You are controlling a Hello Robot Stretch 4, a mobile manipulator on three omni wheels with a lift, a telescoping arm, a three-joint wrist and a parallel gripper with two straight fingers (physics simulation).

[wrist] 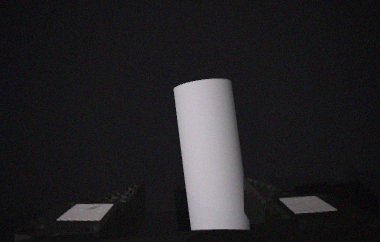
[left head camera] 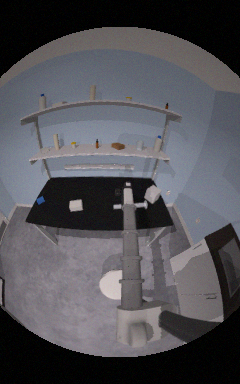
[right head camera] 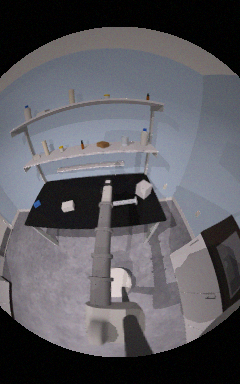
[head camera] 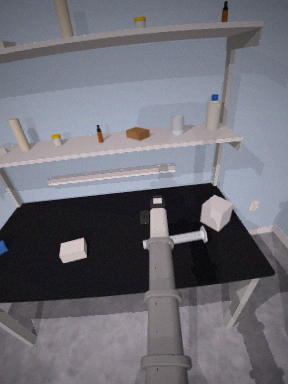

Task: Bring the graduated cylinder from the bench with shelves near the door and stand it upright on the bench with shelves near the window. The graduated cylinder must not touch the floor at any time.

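Places are measured from the robot's base along level axes (x ahead, y left, z up), in metres.
Pixels of known places: gripper, fingertip midpoint: (wrist: pixel 194 196); robot's base, origin of the base link: (left head camera: pixel 115 283) (right head camera: pixel 114 281).
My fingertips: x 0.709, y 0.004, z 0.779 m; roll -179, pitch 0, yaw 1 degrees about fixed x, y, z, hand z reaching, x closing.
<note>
For each thing: its top centre in the pictures, then the offset to it from my fingertips. "spot": a spot on its surface instead. Level surfaces: height alone.
- graduated cylinder, surface spot: (head camera: pixel 190 237) (right head camera: pixel 127 201) spot: 0.018 m ahead, 0.160 m right, 0.007 m up
- bench with shelves, its level: 0.044 m down
- white faceted block, middle of its top: (head camera: pixel 218 203) (right head camera: pixel 144 184) (left head camera: pixel 154 189) 0.176 m ahead, 0.334 m right, 0.086 m up
- white box, middle of its top: (head camera: pixel 72 246) (left head camera: pixel 75 203) (right head camera: pixel 66 203) 0.020 m back, 0.446 m left, 0.014 m up
- blue object, surface spot: (head camera: pixel 2 247) spot: 0.001 m back, 0.882 m left, 0.008 m down
The graduated cylinder (head camera: pixel 190 237) (left head camera: pixel 118 206) (right head camera: pixel 125 202) lies on its side on the black top of the bench with shelves (head camera: pixel 115 280) (left head camera: pixel 100 220) (right head camera: pixel 75 220). Its wide base is at the right, and my arm covers its middle in the head view. In the wrist view part of the cylinder (wrist: pixel 210 155) shows as a plain white tube between the two spread fingers. My gripper (wrist: pixel 194 196) is open, with a dark gap on each side of the tube. The fingers are largely hidden under the arm in the head view. Whether this bench is near the door or window is unclear.
A white faceted block (head camera: pixel 216 213) stands right of the cylinder's base. A white box (head camera: pixel 73 250) and a blue object (head camera: pixel 2 247) are at the left. The lower shelf (head camera: pixel 115 151) holds bottles, a jar, a beaker and a brown block. A round white seat (left head camera: pixel 111 285) is below the arm.
</note>
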